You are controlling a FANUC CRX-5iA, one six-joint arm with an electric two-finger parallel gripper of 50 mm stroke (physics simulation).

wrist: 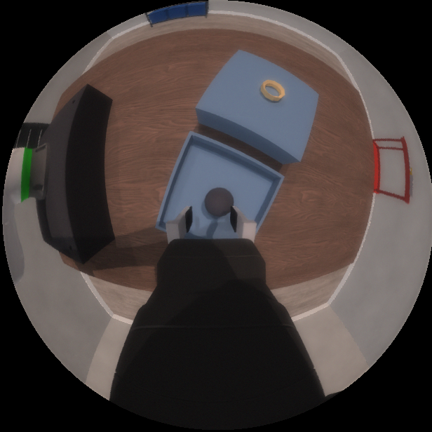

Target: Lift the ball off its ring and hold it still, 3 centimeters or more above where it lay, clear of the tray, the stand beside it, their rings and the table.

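A dark ball (219,201) lies inside the blue tray (173,180), towards its lower part in the wrist view; the ring under the ball is hidden. My gripper (211,213) is open and empty above the tray. Its two fingertips stand apart, and the ball shows between and slightly beyond them, nearer the right fingertip in the picture. How far the fingertips are above the ball is hard to tell. The blue stand (235,90) is beside the tray, with a yellow ring (266,97) on its top and no ball in it.
The tray's raised walls surround the ball. The stand is beyond the tray, across a narrow gap. A large black block (86,175) stands on the brown wooden table (145,85) at the left. A red frame (377,167) and a blue rack (177,13) are beyond the table.
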